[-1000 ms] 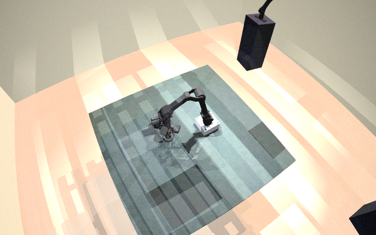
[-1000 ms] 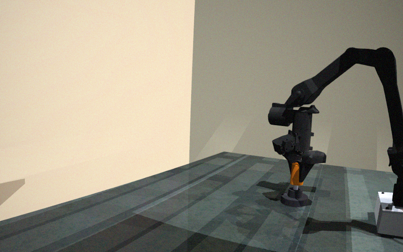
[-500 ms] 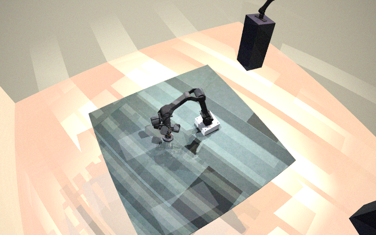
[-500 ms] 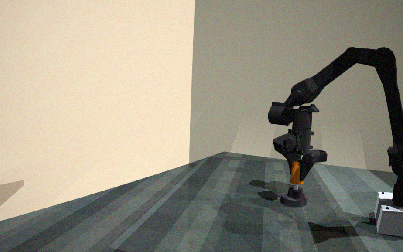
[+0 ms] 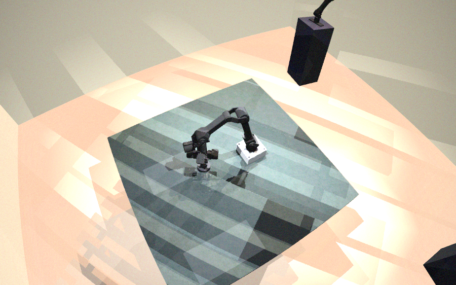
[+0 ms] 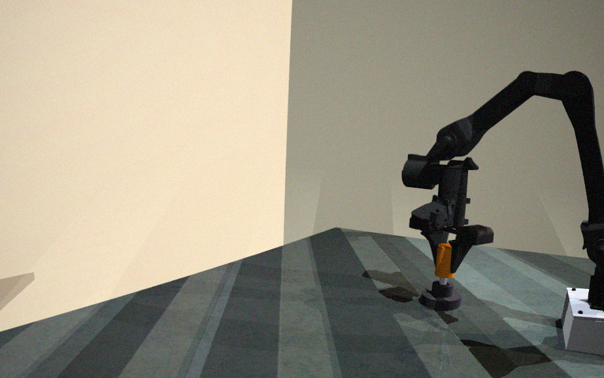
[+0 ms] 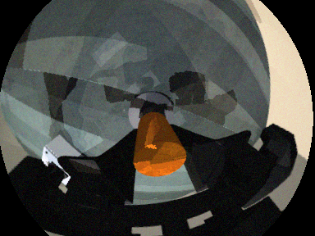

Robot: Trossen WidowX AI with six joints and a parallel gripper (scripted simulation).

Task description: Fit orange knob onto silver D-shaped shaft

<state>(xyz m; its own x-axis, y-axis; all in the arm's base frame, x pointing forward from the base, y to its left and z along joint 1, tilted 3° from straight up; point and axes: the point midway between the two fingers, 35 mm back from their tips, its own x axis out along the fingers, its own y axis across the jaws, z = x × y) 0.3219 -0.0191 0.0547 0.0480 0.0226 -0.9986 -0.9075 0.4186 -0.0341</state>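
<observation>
Right now my gripper tip is 30 mm below the orange knob. From my gripper tip the other things lie so: dark round pedestal: 40 mm below.
</observation>
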